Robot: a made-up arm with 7 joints.
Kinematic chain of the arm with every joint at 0, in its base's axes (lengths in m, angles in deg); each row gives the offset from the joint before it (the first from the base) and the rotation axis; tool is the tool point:
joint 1: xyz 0 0 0 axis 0 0.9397 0.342
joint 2: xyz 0 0 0 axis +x
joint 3: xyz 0 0 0 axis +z
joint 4: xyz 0.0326 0 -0.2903 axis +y
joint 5: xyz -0.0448 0 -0.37 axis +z
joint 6: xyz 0 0 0 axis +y
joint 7: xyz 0 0 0 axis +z
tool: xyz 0 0 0
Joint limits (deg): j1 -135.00..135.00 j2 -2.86..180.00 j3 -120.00..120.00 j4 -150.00..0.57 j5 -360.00..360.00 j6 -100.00..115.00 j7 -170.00..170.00
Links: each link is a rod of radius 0.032 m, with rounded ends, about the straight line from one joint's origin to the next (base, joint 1, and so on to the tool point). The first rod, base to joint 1, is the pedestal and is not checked.
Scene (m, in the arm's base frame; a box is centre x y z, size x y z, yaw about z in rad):
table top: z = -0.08
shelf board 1: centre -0.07 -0.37 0 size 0.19 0.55 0.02 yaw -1.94
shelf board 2: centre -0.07 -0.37 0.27 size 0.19 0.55 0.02 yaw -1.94
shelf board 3: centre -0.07 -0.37 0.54 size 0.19 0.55 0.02 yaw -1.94
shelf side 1: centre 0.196 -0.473 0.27 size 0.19 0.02 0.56 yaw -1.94
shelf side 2: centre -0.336 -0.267 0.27 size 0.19 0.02 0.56 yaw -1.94
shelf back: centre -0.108 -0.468 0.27 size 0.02 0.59 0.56 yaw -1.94
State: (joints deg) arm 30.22 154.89 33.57 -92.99 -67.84 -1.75 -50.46
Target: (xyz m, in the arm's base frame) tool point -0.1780 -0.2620 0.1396
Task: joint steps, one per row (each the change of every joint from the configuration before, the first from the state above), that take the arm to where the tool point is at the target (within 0.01 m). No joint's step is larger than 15 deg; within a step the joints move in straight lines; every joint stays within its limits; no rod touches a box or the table.
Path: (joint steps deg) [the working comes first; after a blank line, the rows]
Joints at the target: -26.20 158.58 100.62 -131.97 -67.84 -1.75 -50.46
Straight joint move there: touches shelf board 2.

1: -3.06 -2.31 12.59 -11.40 2.55 6.08 4.25
2: -3.05 -2.31 12.59 -11.40 2.54 6.09 4.24
3: -3.06 -2.32 12.59 -11.41 2.55 6.08 4.25
4: -3.06 -2.31 12.59 -11.40 2.55 6.09 4.25
5: -3.06 -2.31 12.59 -11.40 2.55 6.08 4.24
6: -13.71 5.08 1.37 6.01 -4.25 -10.14 -7.08
7: -13.71 5.08 1.36 6.01 -4.24 -10.14 -7.07
8: -13.71 5.09 1.37 6.01 -4.25 -10.14 -7.08

